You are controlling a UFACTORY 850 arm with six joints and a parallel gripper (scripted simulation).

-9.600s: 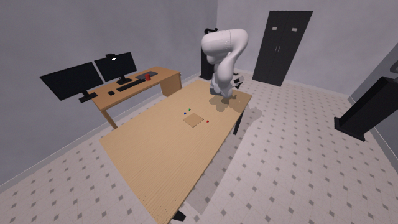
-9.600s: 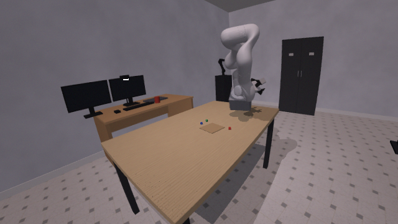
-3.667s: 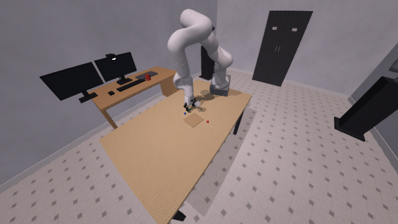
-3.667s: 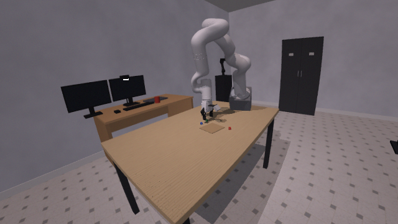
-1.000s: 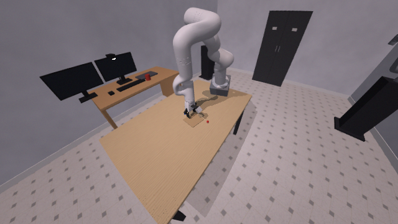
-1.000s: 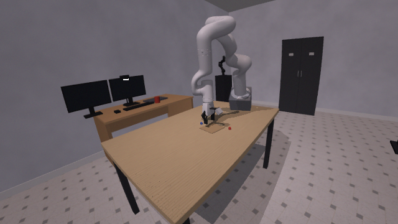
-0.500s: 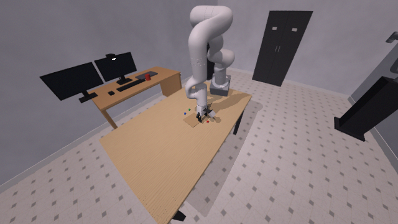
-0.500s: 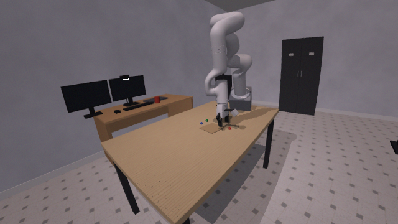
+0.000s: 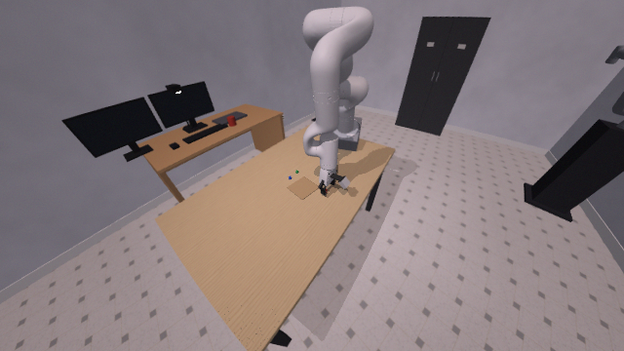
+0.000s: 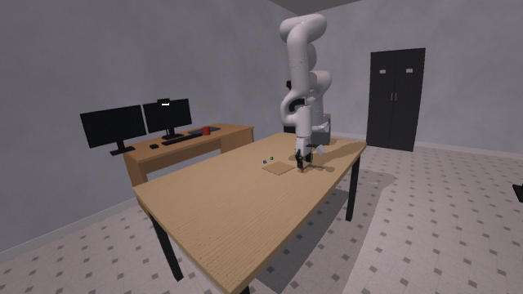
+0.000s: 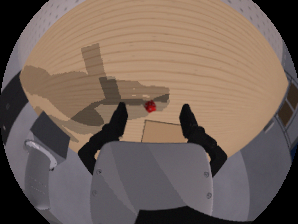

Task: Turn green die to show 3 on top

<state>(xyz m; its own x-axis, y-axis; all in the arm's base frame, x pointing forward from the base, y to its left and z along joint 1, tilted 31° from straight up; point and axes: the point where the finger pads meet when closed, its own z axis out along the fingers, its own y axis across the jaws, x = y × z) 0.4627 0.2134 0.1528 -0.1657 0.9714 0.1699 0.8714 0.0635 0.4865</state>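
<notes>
Now: the red die 2 cm to the right of my hand and 4 cm below it. The rest, counted from my hand: green die (27 cm to the right, 4 cm below); then tan mat (7 cm ahead, 14 cm to the right, 4 cm below); then blue die (7 cm ahead, 26 cm to the right, 4 cm below).
</notes>
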